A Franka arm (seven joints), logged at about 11 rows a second.
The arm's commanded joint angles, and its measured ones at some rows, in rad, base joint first. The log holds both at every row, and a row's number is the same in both.
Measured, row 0: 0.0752, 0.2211, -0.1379, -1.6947, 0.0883, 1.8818, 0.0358
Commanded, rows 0 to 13: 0.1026, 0.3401, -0.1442, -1.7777, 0.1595, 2.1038, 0.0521; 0.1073, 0.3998, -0.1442, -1.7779, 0.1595, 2.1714, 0.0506; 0.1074, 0.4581, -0.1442, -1.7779, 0.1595, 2.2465, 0.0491; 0.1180, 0.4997, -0.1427, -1.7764, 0.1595, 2.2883, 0.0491; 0.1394, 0.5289, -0.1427, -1.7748, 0.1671, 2.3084, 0.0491; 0.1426, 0.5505, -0.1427, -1.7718, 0.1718, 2.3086, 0.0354; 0.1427, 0.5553, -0.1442, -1.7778, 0.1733, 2.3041, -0.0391; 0.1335, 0.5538, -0.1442, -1.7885, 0.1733, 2.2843, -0.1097; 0.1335, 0.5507, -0.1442, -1.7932, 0.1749, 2.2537, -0.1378; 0.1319, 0.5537, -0.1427, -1.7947, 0.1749, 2.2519, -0.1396; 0.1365, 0.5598, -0.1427, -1.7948, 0.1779, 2.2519, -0.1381; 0.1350, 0.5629, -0.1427, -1.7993, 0.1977, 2.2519, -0.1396; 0.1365, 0.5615, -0.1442, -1.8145, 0.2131, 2.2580, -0.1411; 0.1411, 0.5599, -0.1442, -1.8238, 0.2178, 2.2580, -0.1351
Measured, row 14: 0.1332, 0.5664, -0.1394, -1.7973, 0.1746, 2.2589, -0.1081
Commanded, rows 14 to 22: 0.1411, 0.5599, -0.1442, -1.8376, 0.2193, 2.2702, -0.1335; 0.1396, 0.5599, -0.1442, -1.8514, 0.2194, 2.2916, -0.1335; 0.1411, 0.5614, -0.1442, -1.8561, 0.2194, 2.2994, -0.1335; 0.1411, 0.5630, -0.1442, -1.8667, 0.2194, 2.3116, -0.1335; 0.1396, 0.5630, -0.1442, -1.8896, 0.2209, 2.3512, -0.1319; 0.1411, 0.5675, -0.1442, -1.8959, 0.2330, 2.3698, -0.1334; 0.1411, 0.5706, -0.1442, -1.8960, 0.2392, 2.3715, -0.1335; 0.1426, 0.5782, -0.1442, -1.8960, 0.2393, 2.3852, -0.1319; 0.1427, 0.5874, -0.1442, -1.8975, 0.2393, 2.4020, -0.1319
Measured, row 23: 0.1350, 0.5776, -0.1390, -1.8856, 0.2098, 2.3599, -0.1090
